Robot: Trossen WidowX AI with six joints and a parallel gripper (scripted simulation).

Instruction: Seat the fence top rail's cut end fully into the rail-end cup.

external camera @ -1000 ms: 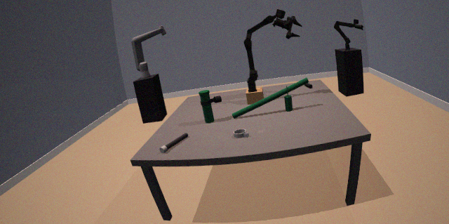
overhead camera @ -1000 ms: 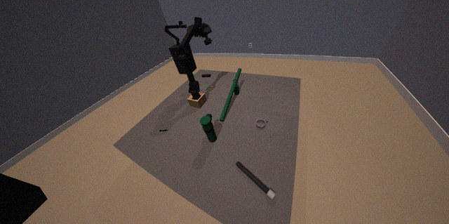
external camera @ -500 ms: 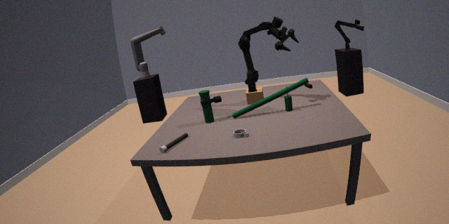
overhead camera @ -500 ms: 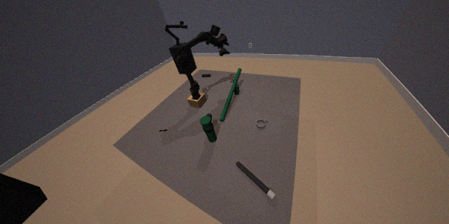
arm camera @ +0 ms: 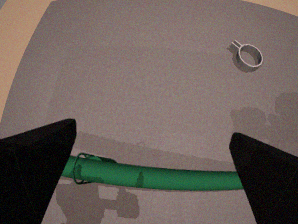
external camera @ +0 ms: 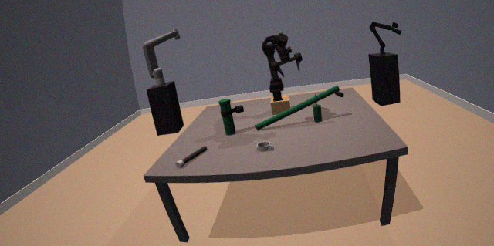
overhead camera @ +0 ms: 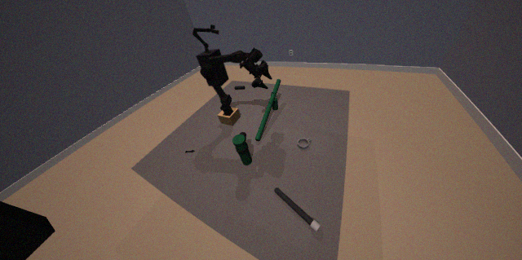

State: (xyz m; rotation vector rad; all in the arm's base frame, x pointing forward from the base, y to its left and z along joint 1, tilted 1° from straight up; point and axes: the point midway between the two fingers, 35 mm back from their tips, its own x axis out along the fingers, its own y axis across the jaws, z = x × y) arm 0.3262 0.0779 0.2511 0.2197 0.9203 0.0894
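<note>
Now: the dark rail-end cup 8 cm behind my gripper tip, 34 cm to the right of it and 17 cm below it. Round my gripper tip: metal ring band (25 cm ahead, 20 cm to the right, 30 cm below); small green post (3 cm behind, 13 cm to the left, 20 cm below); small black bolt (50 cm behind, 45 cm to the right, 30 cm below).
</note>
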